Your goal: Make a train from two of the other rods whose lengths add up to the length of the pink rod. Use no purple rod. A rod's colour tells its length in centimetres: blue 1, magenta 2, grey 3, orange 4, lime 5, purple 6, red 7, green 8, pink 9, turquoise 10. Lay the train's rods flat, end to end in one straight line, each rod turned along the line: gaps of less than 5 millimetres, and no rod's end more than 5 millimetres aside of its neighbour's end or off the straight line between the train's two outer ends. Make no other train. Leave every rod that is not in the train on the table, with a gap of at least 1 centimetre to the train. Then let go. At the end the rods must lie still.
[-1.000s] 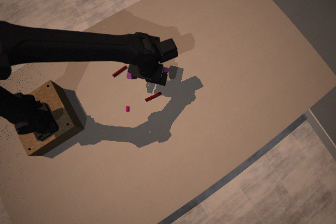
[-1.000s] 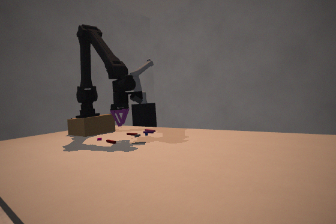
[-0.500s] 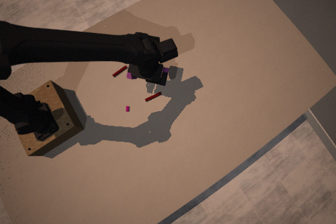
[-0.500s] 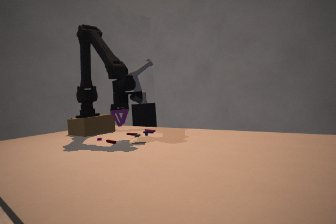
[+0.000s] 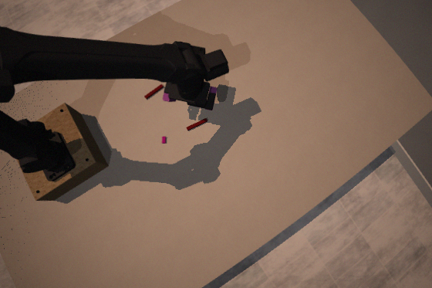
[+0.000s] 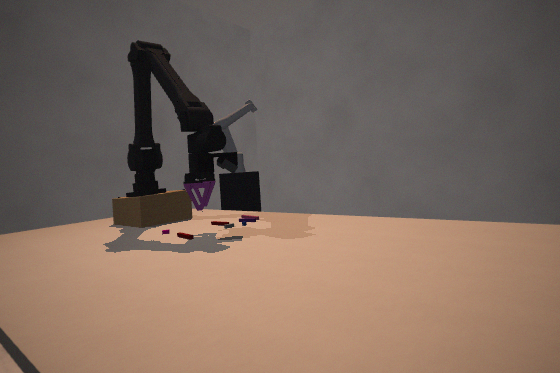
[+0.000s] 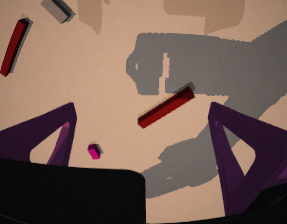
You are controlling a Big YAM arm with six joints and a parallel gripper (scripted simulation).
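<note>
My hand is 130 mm past the magenta rod, 80 mm above it and 40 mm to the left of it. Round my hand: grey rod (100 mm to the left, 80 mm below, 10 mm behind); then purple rod (200 mm to the left, 80 mm below, 30 mm behind); then blue rod (150 mm to the left, 80 mm below, 10 mm ahead).
</note>
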